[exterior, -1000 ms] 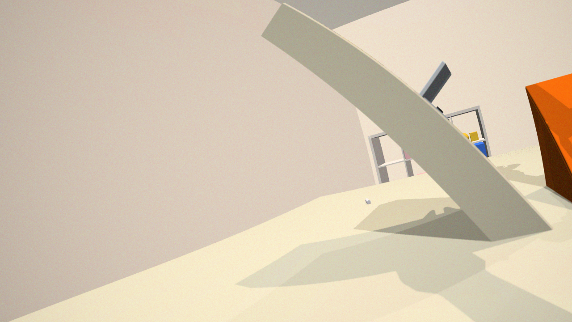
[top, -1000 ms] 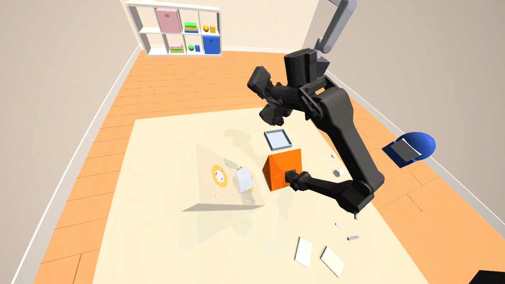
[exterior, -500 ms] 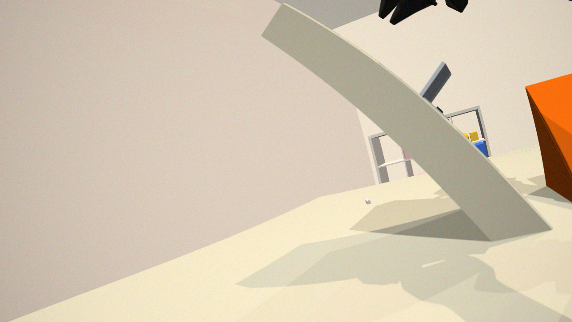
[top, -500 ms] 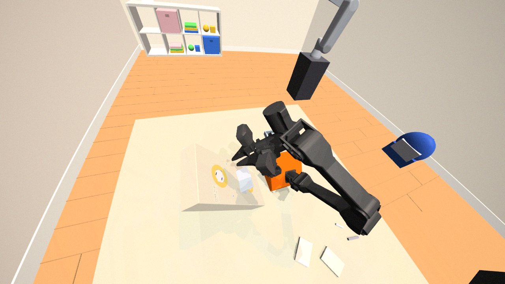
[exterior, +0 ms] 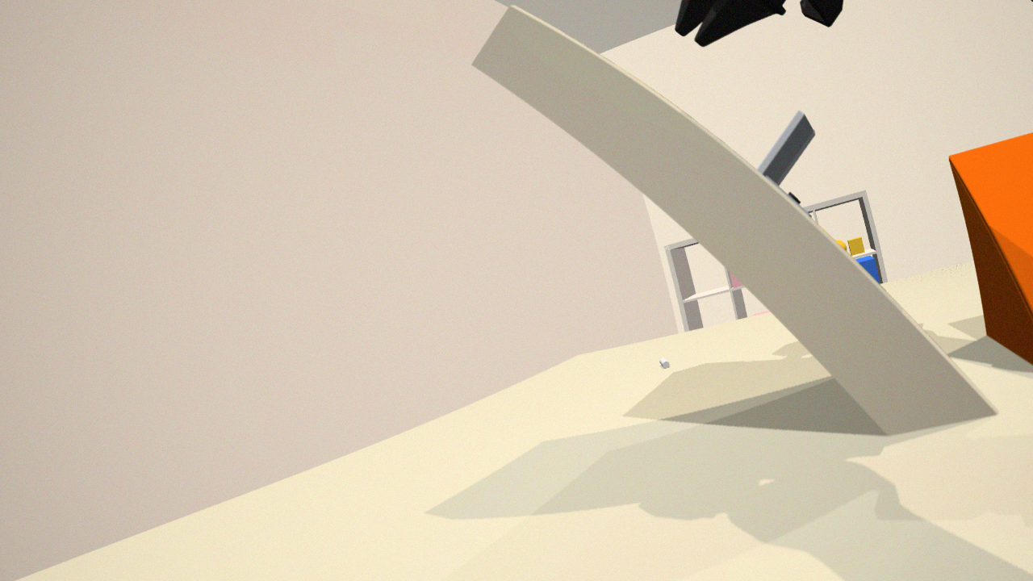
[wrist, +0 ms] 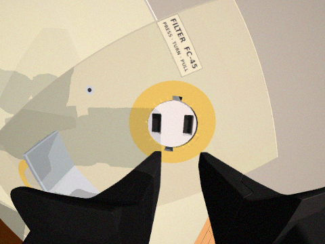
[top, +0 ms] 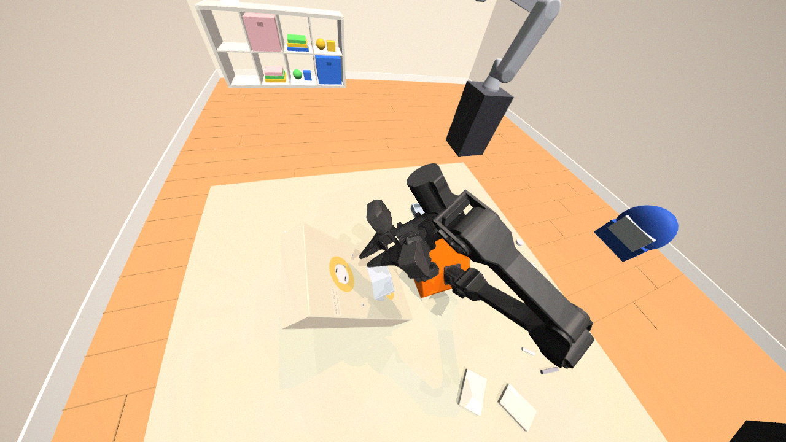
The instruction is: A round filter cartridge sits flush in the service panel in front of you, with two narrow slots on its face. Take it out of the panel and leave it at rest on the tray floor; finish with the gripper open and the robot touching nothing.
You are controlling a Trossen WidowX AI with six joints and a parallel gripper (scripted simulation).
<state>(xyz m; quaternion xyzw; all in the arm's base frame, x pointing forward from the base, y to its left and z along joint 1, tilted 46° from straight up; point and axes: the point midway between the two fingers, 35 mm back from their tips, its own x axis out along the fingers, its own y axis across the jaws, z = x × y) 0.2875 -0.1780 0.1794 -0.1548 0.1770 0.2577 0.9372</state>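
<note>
Now: the round grey filter cartridge 6 cm ahead of my gripper tip and 4 cm below it. Also, from my gripper tip: grey tray (37 cm behind, 29 cm to the right, 30 cm below).
</note>
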